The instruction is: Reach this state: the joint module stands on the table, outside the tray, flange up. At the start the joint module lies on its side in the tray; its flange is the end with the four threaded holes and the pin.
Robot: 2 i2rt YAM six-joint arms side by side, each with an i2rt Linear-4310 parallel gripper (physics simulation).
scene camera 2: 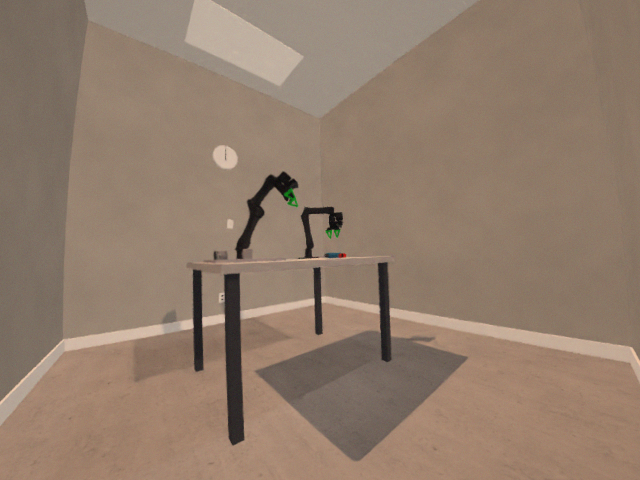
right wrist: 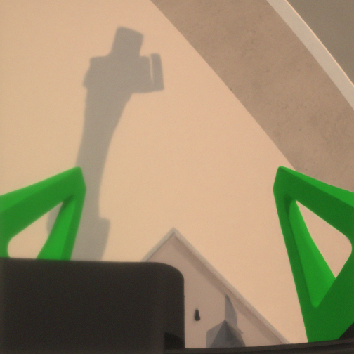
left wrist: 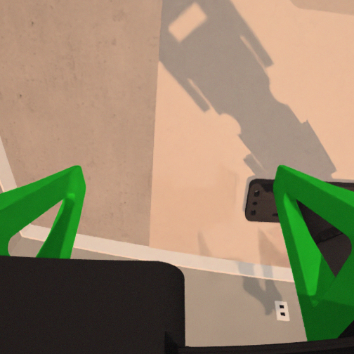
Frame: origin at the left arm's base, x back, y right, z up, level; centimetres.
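Seen in the pictures: left gripper, fingertip midpoint: (scene camera 2: 333, 237); right gripper, fingertip midpoint: (scene camera 2: 296, 203).
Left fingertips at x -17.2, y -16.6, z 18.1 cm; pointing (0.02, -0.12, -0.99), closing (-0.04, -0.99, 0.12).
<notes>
Offsets run from my left fingertips to a thing's top centre. "pt": to the spot under its first point. Level surfaces: height alone.
The joint module cannot be made out surely. A small grey and dark object {dx -7.5, dy +107.7, dz -11.4 cm} (scene camera 2: 220, 255) at the table's left end in the scene view may be it, too small to tell its pose. In the right wrist view the corner of a pale tray (right wrist: 174, 232) shows at the bottom, with a small dark mark and a grey shape inside. My left gripper (scene camera 2: 332, 236) (left wrist: 179, 175) is open and empty, pointing down above the table's right part. My right gripper (scene camera 2: 292, 201) (right wrist: 179, 177) is open and empty, high over the table, its fingertips well above the tray.
A blue and red object {pt dx -13.8, dy +16.7, dz -16.2 cm} (scene camera 2: 334, 255) lies on the table {dz -19.0 cm} (scene camera 2: 356, 259) below my left gripper. A pale box-like shape {dx -9.8, dy +93.2, dz -10.7 cm} (scene camera 2: 247, 253) stands by the right arm's base. A dark base plate with holes (left wrist: 262, 200) shows beside the left gripper's finger. Table edges show in both wrist views.
</notes>
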